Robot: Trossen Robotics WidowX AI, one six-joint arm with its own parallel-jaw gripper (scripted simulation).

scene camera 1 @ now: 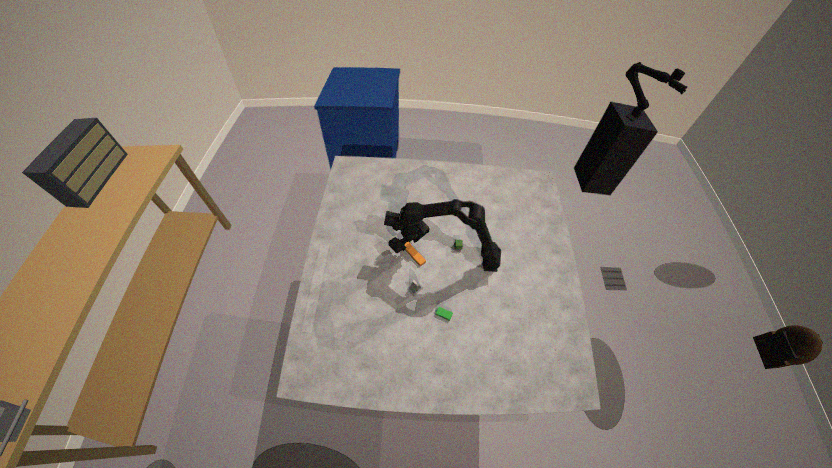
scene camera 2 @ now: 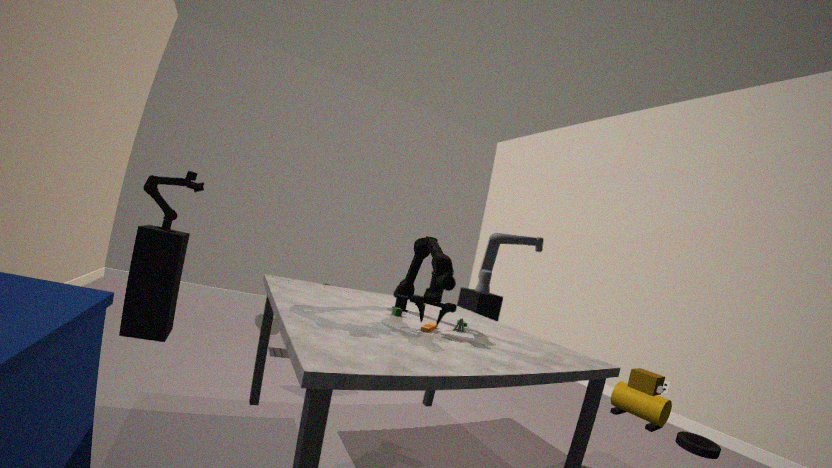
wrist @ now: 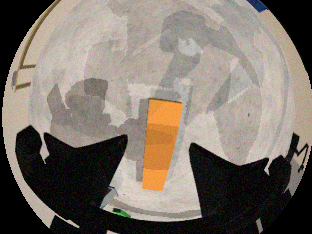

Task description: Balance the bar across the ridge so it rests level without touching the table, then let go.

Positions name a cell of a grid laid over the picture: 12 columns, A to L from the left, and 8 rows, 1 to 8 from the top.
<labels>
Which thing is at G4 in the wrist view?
An orange bar.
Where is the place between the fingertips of my gripper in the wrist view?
G5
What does my gripper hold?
Nothing.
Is my gripper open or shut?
Open.
</labels>
